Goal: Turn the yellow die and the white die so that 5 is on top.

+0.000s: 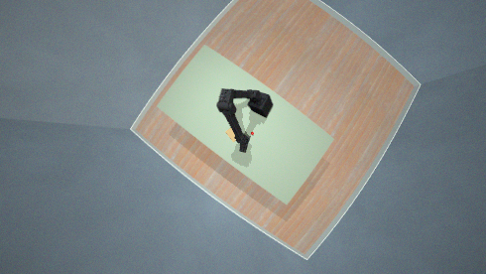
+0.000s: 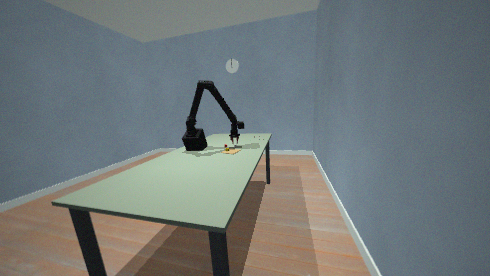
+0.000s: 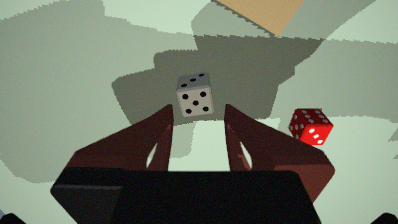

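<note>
My hand is 3 cm above the white die. From my hand the other things lie so: tan mat (1 cm behind, 14 cm to the right, 4 cm below); red die (11 cm behind, 2 cm to the left, 3 cm below); yellow die (4 cm behind, 14 cm to the right, 3 cm below).
</note>
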